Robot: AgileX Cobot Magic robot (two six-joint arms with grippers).
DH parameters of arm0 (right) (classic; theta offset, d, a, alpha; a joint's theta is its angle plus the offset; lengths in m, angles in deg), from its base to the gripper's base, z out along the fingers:
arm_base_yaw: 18.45 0.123 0 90
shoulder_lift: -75.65 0 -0.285 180
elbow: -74.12 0 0.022 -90
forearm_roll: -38.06 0.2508 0 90
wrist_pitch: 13.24 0 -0.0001 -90
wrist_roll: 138.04 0.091 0 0
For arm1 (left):
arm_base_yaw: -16.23 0.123 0 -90
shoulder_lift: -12.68 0 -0.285 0
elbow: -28.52 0 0.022 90
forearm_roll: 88.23 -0.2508 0 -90
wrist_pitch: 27.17 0 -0.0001 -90
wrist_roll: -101.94 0.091 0 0
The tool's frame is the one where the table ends.
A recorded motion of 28 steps. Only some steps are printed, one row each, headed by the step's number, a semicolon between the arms.
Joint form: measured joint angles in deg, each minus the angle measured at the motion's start. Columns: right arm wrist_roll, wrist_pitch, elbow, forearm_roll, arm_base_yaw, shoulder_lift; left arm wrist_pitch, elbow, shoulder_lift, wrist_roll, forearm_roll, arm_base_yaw.
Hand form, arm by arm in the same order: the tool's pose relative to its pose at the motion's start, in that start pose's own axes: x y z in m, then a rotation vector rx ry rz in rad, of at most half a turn. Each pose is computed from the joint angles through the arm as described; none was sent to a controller.
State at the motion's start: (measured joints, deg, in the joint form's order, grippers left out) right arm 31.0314 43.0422 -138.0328 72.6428 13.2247 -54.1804; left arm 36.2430 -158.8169 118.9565 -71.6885 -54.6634 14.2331
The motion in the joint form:
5: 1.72 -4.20 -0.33 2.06 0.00 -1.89; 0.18 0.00 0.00 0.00 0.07 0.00
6: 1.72 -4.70 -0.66 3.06 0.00 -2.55; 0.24 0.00 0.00 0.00 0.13 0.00
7: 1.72 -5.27 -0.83 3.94 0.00 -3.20; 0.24 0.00 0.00 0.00 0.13 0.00
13: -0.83 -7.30 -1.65 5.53 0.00 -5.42; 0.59 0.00 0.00 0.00 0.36 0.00
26: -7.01 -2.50 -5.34 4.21 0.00 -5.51; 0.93 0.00 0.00 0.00 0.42 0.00
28: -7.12 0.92 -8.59 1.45 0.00 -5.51; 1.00 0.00 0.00 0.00 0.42 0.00
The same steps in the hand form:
5: -0.0051 -0.0061 0.0127 -0.0106 -0.0539 0.0639; 0.0003 -0.0001 0.0000 0.0014 0.0030 -0.0005
6: -0.0062 -0.0072 0.0165 -0.0216 -0.0601 0.0772; 0.0004 -0.0002 0.0000 0.0025 0.0039 -0.0010
7: -0.0067 -0.0088 0.0207 -0.0299 -0.0649 0.0906; 0.0004 -0.0002 0.0000 0.0025 0.0039 -0.0010
13: -0.0088 -0.0156 0.0343 -0.0367 -0.0838 0.0758; 0.0009 -0.0006 0.0000 0.0067 0.0096 -0.0028
26: -0.0141 -0.0068 0.0235 -0.0471 -0.0547 -0.0787; 0.0014 -0.0008 0.0000 0.0083 0.0154 -0.0032
28: -0.0190 -0.0014 0.0130 -0.0300 -0.0365 -0.1363; 0.0015 -0.0008 0.0000 0.0085 0.0166 -0.0032

